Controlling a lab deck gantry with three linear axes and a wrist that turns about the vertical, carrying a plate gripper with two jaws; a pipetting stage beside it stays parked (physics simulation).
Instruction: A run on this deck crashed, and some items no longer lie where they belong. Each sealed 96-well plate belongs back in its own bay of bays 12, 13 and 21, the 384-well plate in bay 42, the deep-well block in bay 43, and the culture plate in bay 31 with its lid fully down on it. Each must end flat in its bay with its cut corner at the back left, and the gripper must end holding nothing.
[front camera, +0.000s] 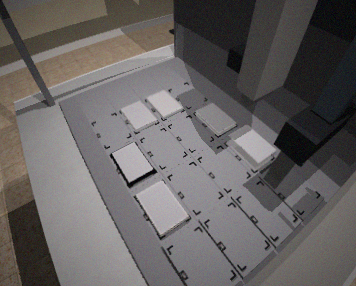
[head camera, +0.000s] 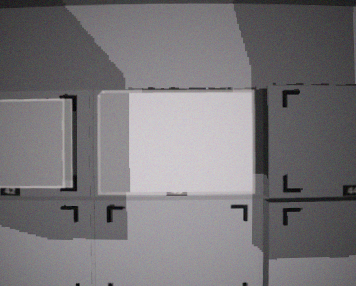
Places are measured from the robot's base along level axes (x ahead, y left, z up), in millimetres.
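Pixels of known places: gripper, fingertip midpoint: (front camera: 283, 171); robot's base at its link origin: (front camera: 92, 123).
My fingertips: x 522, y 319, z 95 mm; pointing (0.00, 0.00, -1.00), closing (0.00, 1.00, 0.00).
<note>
Ahead of a thing's pixels: the offset from my fingertips to its middle. "spot": to the spot under its first point.
The deep-well block {dx -130, dy +45, dz -74 mm} (front camera: 254, 146) (head camera: 190, 142) stands flat in bay 43, cut corner at the back left. The plate {dx -294, dy +45, dz -88 mm} (front camera: 216, 118) (head camera: 30, 142) in bay 42 is flat; its left part is cut off in the head view. In the front view, flat plates also stand in bay 31 {spot: dx -448, dy -62, dz -78 mm} (front camera: 165, 103), bay 21 {spot: dx -451, dy -171, dz -80 mm} (front camera: 138, 115), bay 12 {spot: dx -283, dy -276, dz -80 mm} (front camera: 133, 163) and bay 13 {spot: dx -122, dy -278, dz -80 mm} (front camera: 162, 208). The bay 12 plate has black sides. Lid seating and these plates' cut corners are too small to tell. My gripper's black body (front camera: 311, 134) hangs right of the block; its jaws do not show.
Printed corner marks and bay labels cover the deck (front camera: 220, 212) (head camera: 185, 240). Bay 44 lies right of the block. A pale upright column (front camera: 270, 50) and a blue arm (front camera: 335, 92) rise over the back right. A grey post (front camera: 30, 57) stands at the back left.
</note>
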